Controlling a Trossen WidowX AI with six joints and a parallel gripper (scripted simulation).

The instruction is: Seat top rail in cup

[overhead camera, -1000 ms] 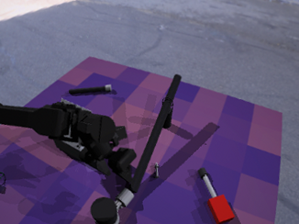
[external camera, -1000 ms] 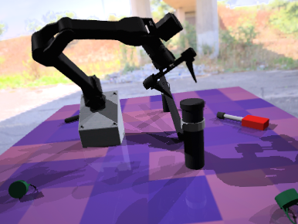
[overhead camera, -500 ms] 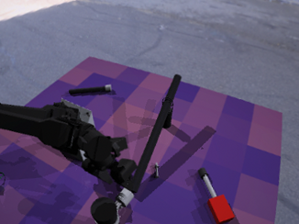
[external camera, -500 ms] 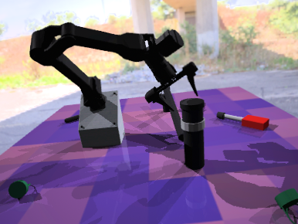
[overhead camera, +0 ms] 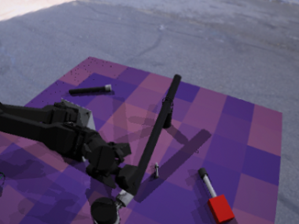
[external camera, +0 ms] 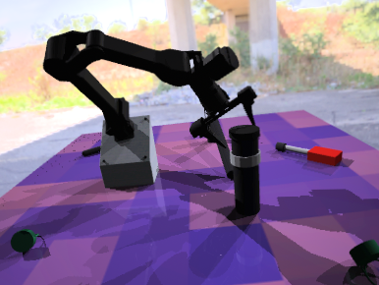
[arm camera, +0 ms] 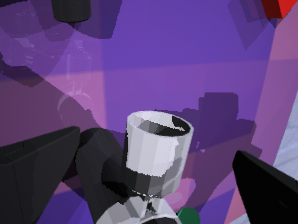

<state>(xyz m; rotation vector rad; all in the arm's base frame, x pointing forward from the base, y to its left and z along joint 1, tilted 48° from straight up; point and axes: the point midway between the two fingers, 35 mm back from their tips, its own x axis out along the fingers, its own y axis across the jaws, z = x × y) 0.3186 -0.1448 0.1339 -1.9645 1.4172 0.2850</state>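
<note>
The small bolt lies 4 cm ahead of my gripper tip, 19 cm to the left of it and 14 cm below it. Also, from my gripper tip: red-handled tool: 26 cm ahead, 18 cm to the left, 14 cm below.
</note>
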